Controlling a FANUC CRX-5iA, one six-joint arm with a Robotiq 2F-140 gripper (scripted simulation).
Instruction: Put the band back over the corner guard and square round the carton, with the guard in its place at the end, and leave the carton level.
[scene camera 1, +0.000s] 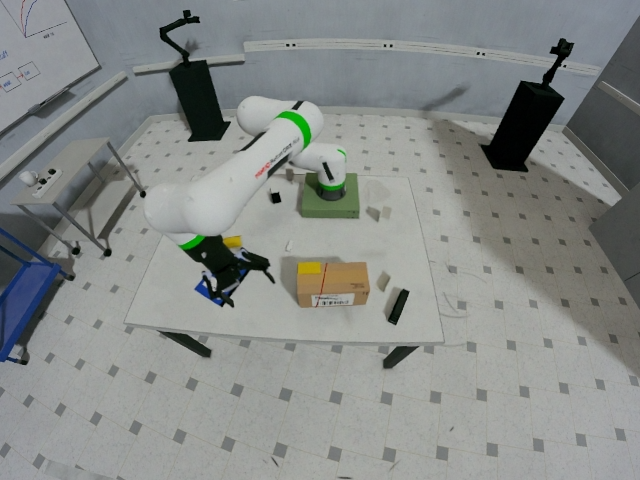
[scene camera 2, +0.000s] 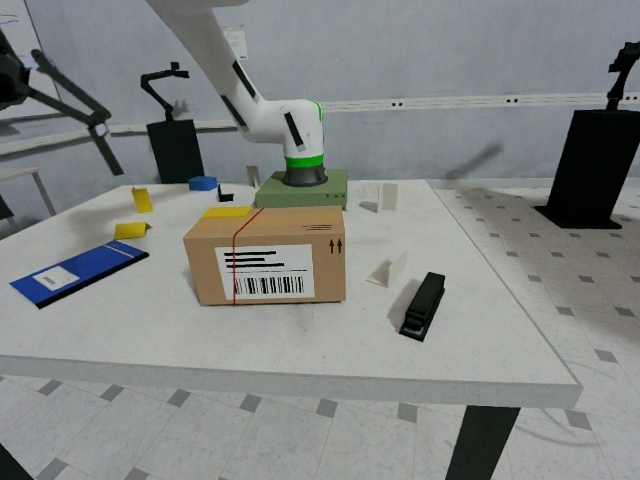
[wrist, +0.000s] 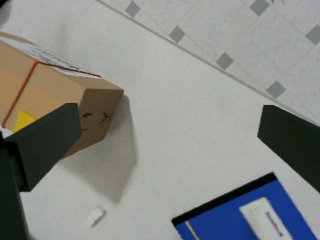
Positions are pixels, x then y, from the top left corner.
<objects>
The gripper shows in scene camera 1, in scene camera 2 and in the wrist view (169, 120). One and the same spot on the gripper: (scene camera 1: 260, 263) is (scene camera 2: 79, 96).
</objects>
